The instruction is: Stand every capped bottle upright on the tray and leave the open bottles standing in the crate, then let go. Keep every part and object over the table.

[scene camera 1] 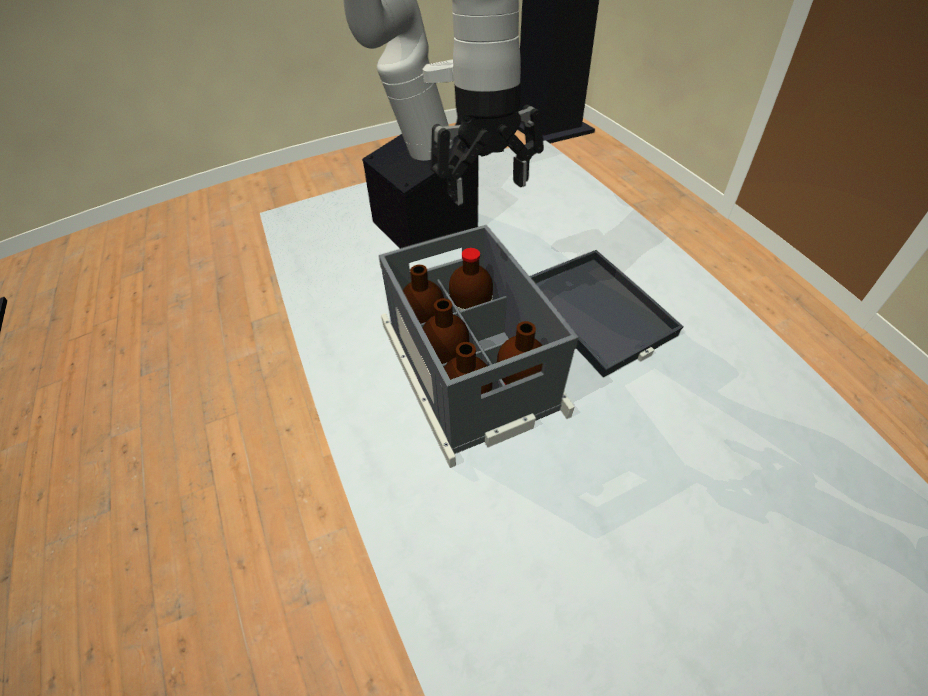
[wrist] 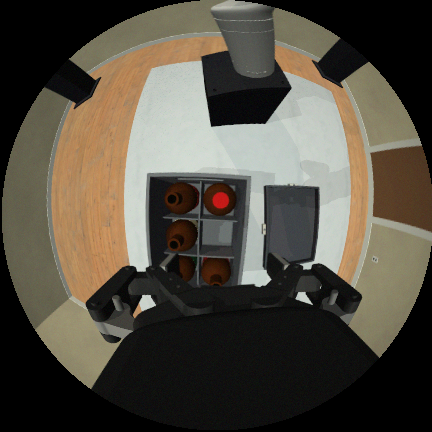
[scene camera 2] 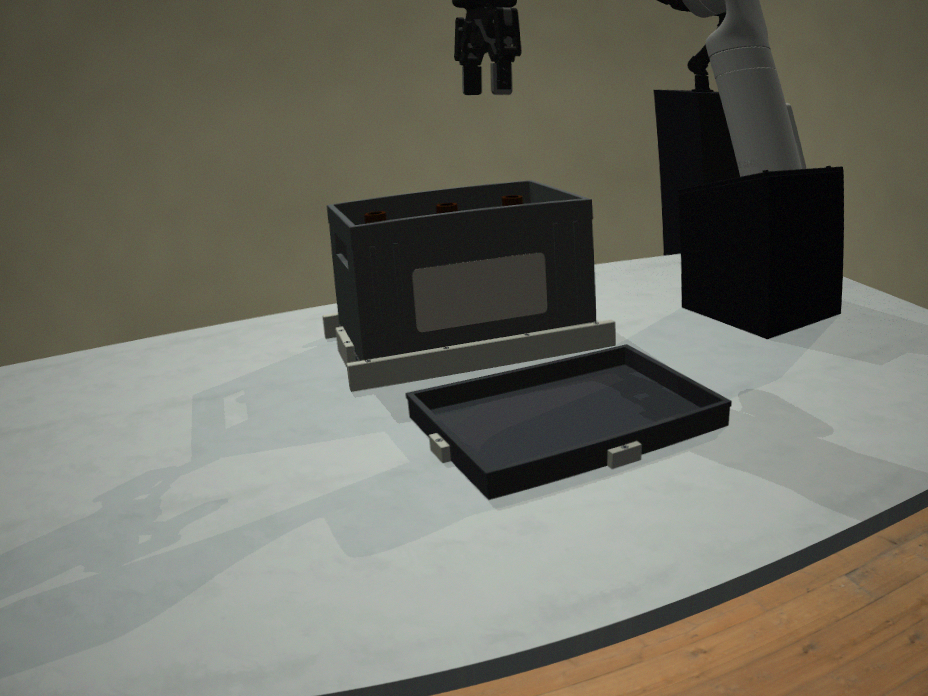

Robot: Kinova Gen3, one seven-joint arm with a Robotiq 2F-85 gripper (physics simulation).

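Seen in the pictures: gripper, fingertip midpoint: [scene camera 1: 489,193] [wrist: 223,263] [scene camera 2: 486,94]; arm's base at its link origin: [wrist: 253,65] [scene camera 2: 771,174].
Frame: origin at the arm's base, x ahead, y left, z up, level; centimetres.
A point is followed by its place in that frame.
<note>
The grey crate [scene camera 1: 517,412] @(x 53.3, y -14.1, z -14.8 cm) [scene camera 2: 378,299] @(x 51.8, y -5.9, z -10.2 cm) [wrist: 242,215] @(x 34.0, y -4.9, z -3.7 cm) holds a brown bottle with a red cap [scene camera 1: 470,286] @(x 33.3, y -10.3, z -7.7 cm) [wrist: 220,200] @(x 31.1, y -8.8, z -3.2 cm), upright in its robot-end compartment on the tray side. Several open brown bottles stand in it too, among them one beside the capped bottle [scene camera 1: 421,298] @(x 32.3, y -18.5, z -7.2 cm) [wrist: 184,197] @(x 30.2, y -15.9, z -6.9 cm) and one in the middle [scene camera 1: 444,337] @(x 41.1, y -19.2, z -7.4 cm) [wrist: 185,232] @(x 37.6, y -16.3, z -7.2 cm). The middle compartment on the tray side [scene camera 1: 496,340] @(x 37.2, y -7.3, z -18.7 cm) [wrist: 217,232] @(x 40.6, y -9.5, z -18.7 cm) holds no bottle. The dark tray [scene camera 1: 614,314] @(x 42.7, y 15.5, z -19.0 cm) [scene camera 2: 554,419] @(x 41.6, y 13.2, z -19.0 cm) [wrist: 292,225] @(x 40.0, y 13.9, z -19.0 cm) is empty beside the crate. My gripper [scene camera 1: 488,192] @(x 36.4, y -9.2, z 10.8 cm) [scene camera 2: 487,91] @(x 36.4, y -9.2, z 10.8 cm) [wrist: 223,263] @(x 36.4, y -9.2, z 10.8 cm) is open and empty, high above the crate.
Pale stop strips [scene camera 1: 419,389] @(x 41.3, y -24.1, z -16.5 cm) [scene camera 2: 479,352] @(x 41.7, y -3.8, z -17.5 cm) line the crate's base. Small pale blocks [scene camera 1: 646,352] @(x 53.2, y 13.5, z -18.0 cm) [scene camera 2: 624,454] @(x 40.5, y 24.1, z -18.5 cm) touch the tray. The black robot base [scene camera 1: 419,202] @(x 8.7, y -7.3, z -6.4 cm) [scene camera 2: 764,247] @(x 7.4, y 6.0, z -8.0 cm) [wrist: 245,95] @(x 8.3, y -2.4, z -3.5 cm) stands on the table behind the crate. A black pillar [scene camera 1: 558,67] rises behind the arm.
</note>
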